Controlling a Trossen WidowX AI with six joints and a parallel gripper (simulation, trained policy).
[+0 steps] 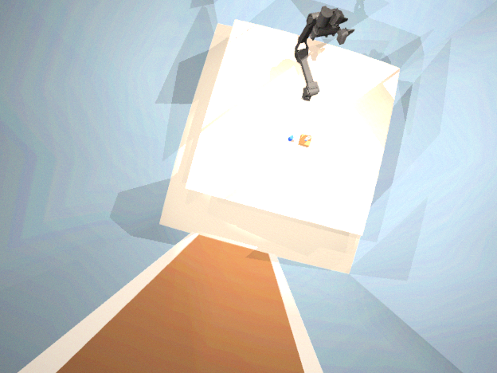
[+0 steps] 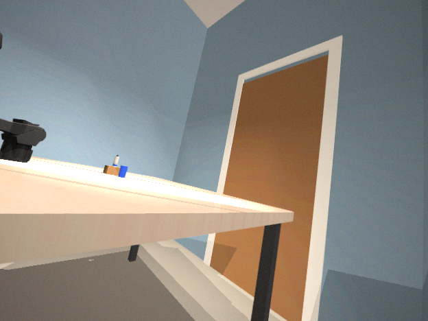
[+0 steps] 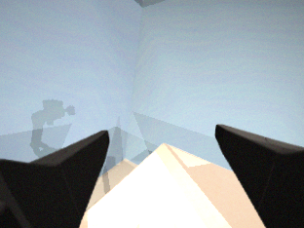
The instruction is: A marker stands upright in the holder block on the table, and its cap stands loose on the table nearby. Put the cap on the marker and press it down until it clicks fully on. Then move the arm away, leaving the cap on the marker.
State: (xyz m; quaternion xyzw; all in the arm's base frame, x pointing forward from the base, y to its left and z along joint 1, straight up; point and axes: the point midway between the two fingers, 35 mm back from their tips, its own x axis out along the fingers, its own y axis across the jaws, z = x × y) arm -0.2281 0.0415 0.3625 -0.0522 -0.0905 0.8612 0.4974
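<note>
Right now my gripper tip is 580 mm short of the blue cap, 110 mm to the left of it and 340 mm above it. Also, from my gripper tip: holder block: 560 mm ahead, 10 mm to the right, 340 mm below.
</note>
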